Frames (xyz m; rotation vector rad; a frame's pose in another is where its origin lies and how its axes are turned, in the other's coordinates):
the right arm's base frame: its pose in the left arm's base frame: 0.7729 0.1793 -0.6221 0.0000 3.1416 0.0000
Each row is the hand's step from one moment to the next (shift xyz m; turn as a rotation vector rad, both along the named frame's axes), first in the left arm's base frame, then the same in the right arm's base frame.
Working: the left arm's base frame: its pose in the right arm's base frame: 0.7729 -0.1793 -0.6221 0.0000 3.1416 0.0000

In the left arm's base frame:
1: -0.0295 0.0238 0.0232 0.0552 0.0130 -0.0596
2: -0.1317 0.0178 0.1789 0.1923 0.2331 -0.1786
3: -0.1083 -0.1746 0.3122 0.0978 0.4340 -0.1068
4: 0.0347 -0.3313 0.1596 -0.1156 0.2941 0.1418
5: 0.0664 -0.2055 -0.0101 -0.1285 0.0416 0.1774
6: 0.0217 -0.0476 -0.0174 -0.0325 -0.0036 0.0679
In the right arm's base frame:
1: 0.0295 0.0238 -0.0232 -0.0552 0.0130 0.0596
2: 0.1317 0.0178 -0.1789 -0.1923 0.2331 0.1786
3: 0.1083 -0.1746 -0.3122 -0.0978 0.4340 0.1068
4: -0.0347 -0.3313 -0.1596 0.1156 0.2941 -0.1418
5: -0.0664 -0.2055 0.0101 0.1285 0.0416 -0.1774
6: -0.0217 -0.0476 0.0174 0.0325 -0.0036 -0.0679

